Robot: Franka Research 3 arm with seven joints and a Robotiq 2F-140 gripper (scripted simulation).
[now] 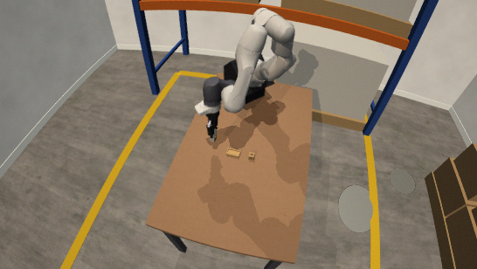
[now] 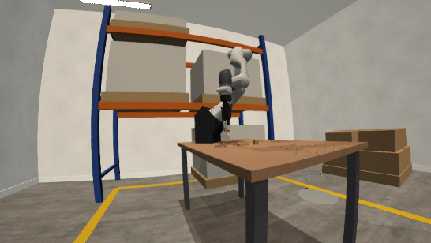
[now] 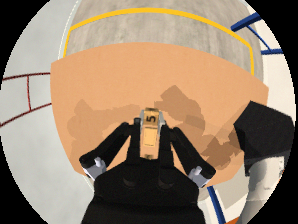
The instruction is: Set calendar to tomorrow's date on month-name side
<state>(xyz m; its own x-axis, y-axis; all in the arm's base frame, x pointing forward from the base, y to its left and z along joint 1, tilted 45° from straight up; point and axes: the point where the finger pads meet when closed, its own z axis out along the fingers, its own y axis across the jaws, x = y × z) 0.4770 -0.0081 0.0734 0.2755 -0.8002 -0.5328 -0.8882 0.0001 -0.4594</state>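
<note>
The wooden tray is 4 cm behind my hand, 11 cm to the left of it and 13 cm below it.
</note>
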